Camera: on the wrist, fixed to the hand. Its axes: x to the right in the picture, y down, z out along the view.
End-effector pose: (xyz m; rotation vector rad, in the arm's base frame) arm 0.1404 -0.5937 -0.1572 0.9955 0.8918 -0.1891
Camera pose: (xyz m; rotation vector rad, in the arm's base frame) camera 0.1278 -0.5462 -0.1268 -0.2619 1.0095 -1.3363
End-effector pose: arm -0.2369 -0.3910 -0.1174 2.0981 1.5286 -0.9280
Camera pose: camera -0.1924 -0.3928 -0.0806 0.1703 2.5400 -1.1575
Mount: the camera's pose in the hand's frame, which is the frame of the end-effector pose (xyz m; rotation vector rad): -0.0186 0.0397 -0.0376 -0.4245 -0.4615 -1.4639
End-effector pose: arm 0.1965 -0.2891 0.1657 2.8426 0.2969 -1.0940
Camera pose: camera 0.2159 -0.3253 0.2063 -1.5730 -2.3023 1.4062
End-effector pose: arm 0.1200 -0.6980 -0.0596 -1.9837 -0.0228 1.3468
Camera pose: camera 0.1276 -0.7552 -0.0602 -1.2220 -1.7006 0.7054
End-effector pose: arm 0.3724 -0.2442 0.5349 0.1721 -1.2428 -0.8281
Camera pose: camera 0.4225 -0.2160 0.5289 0.5950 -1.2076 -2.4741
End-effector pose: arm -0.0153 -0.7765 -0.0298 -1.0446 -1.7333 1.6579
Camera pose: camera 0.0325 -0.7715 -0.0619 0.5827 -2.2270 0.5504
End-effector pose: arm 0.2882 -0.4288 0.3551 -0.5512 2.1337 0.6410
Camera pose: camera 0.2537 -0.4180 0.4002 -1.7134 0.7346 0.2681
